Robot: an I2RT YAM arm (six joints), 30 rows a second.
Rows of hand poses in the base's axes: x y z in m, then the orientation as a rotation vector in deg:
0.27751 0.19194 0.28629 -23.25 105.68 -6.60
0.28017 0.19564 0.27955 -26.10 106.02 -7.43
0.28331 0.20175 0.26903 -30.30 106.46 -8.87
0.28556 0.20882 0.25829 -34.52 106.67 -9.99
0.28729 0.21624 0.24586 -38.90 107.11 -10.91
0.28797 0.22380 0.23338 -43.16 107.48 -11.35
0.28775 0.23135 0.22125 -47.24 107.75 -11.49
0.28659 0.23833 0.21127 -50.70 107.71 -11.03
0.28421 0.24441 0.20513 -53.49 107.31 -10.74
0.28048 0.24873 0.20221 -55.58 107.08 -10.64
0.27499 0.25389 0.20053 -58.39 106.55 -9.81
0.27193 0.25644 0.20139 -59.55 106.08 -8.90
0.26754 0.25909 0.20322 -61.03 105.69 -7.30
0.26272 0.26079 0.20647 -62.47 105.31 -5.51
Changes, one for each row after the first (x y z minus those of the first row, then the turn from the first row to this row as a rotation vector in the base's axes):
0.00266 0.00370 -0.00674 -2.08 0.67 1.43
0.00580 0.00981 -0.01726 -5.29 1.64 3.42
0.00805 0.01688 -0.02800 -8.27 2.51 5.60
0.00978 0.02430 -0.04043 -11.20 3.73 7.92
0.01046 0.03186 -0.05291 -13.74 4.99 10.38
0.01024 0.03941 -0.06504 -15.97 6.22 12.87
0.00908 0.04639 -0.07502 -17.47 7.11 15.30
0.00670 0.05247 -0.08116 -18.74 7.51 17.29
0.00297 0.05679 -0.08408 -19.76 7.88 18.71
-0.00252 0.06195 -0.08576 -20.68 8.28 20.99
-0.00558 0.06450 -0.08490 -20.69 8.28 22.27
-0.00997 0.06715 -0.08307 -20.40 8.54 24.07
-0.01479 0.06885 -0.07982 -19.98 8.84 25.93

